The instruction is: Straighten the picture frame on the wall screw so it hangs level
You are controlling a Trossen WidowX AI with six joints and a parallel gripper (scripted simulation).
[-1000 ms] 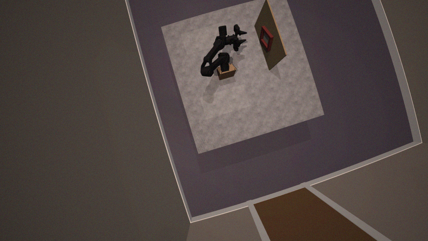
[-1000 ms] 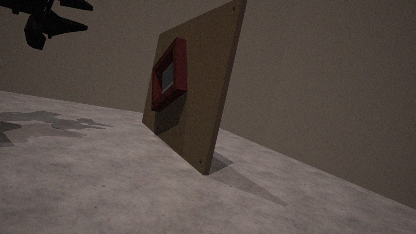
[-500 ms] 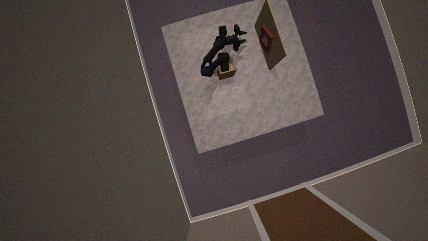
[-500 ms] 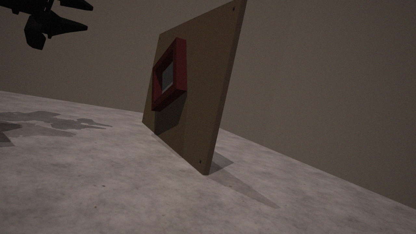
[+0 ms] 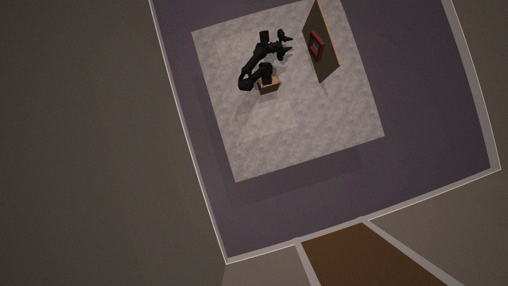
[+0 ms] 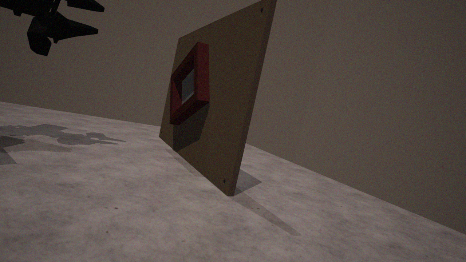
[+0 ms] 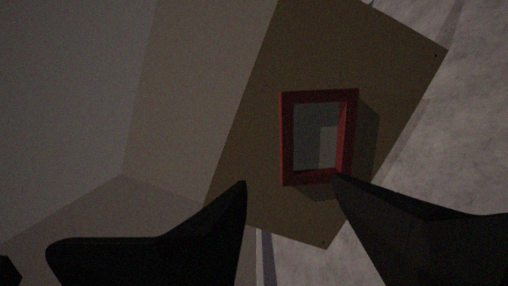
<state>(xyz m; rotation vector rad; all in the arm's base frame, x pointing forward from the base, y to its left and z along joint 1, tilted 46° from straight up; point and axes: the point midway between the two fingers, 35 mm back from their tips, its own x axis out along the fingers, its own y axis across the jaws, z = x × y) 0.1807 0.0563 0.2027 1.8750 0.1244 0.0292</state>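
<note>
Now: the red picture frame 20 cm ahead of my gripper tip and 9 cm below it. From my gripper tip the other things lie so: tan wall board (21 cm ahead, 9 cm below).
</note>
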